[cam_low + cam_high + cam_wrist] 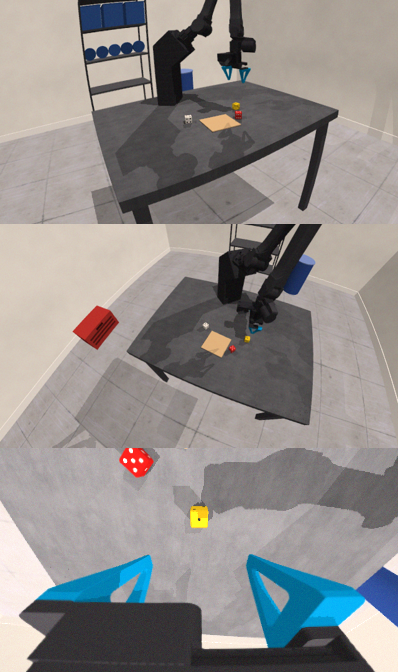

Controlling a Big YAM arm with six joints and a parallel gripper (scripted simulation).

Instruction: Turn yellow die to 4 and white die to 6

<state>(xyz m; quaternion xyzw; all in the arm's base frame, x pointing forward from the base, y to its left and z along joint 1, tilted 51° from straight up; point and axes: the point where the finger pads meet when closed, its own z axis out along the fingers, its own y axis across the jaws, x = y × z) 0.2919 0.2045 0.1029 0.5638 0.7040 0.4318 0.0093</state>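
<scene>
My gripper is now 14 cm above the yellow die. From my hand the other things lie so: tan mat: 14 cm ahead, 14 cm to the right, 15 cm below; then red die: 12 cm ahead, 4 cm to the right, 14 cm below; then white die: 8 cm ahead, 27 cm to the right, 14 cm below.
</scene>
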